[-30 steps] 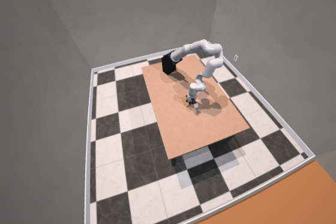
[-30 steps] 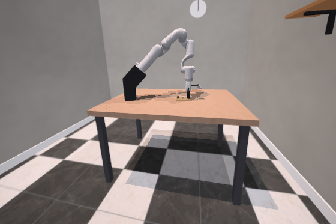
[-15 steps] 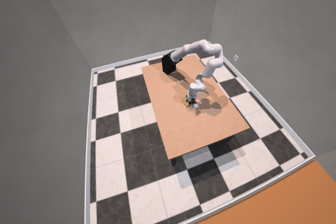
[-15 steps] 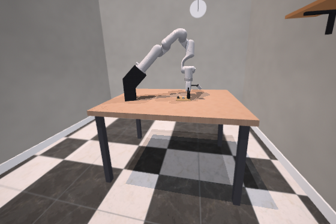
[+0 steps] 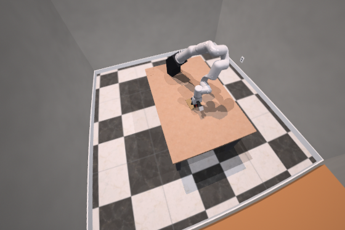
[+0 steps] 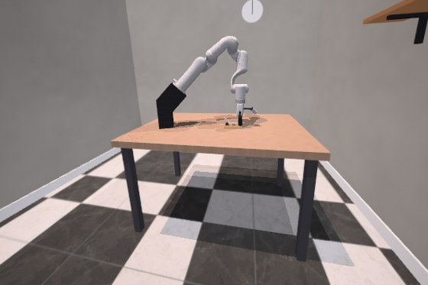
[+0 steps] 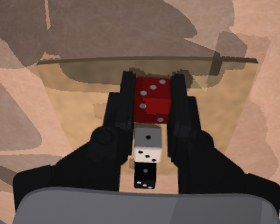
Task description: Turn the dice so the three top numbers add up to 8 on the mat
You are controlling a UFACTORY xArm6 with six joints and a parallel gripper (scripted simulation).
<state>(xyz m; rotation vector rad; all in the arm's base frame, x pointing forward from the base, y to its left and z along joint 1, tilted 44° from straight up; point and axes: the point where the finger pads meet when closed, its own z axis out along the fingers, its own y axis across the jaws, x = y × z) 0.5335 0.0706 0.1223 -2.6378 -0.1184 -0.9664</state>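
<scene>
Now: the red die 10 mm below my hand. The rest, counted from my hand: white die: 50 mm behind, 10 mm to the right, 20 mm below; then tan mat: 50 mm behind, 10 mm to the right, 30 mm below.
</scene>
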